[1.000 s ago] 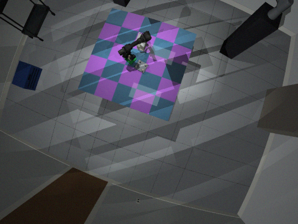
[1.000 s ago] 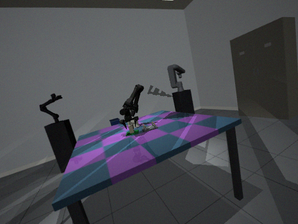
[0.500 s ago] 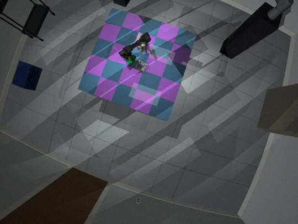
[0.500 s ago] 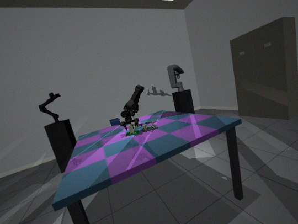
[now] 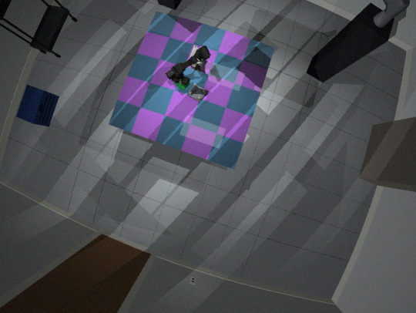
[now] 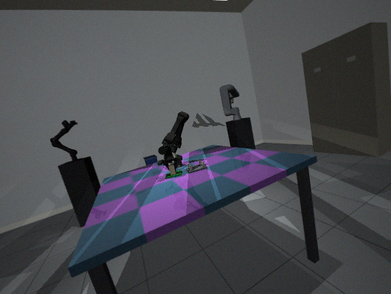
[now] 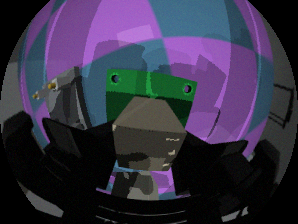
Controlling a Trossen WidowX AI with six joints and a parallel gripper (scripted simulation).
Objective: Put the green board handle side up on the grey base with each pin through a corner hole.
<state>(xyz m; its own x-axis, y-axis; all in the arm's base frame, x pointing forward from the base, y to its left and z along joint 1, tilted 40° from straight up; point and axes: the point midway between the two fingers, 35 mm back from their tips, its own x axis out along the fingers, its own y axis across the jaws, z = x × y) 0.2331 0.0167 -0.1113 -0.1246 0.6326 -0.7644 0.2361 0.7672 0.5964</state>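
Right now the grey base is 18 cm to the left of my gripper tip, 3 cm ahead of it and 2 cm below it. The rest, counted from my gripper tip: green board (1 cm below).
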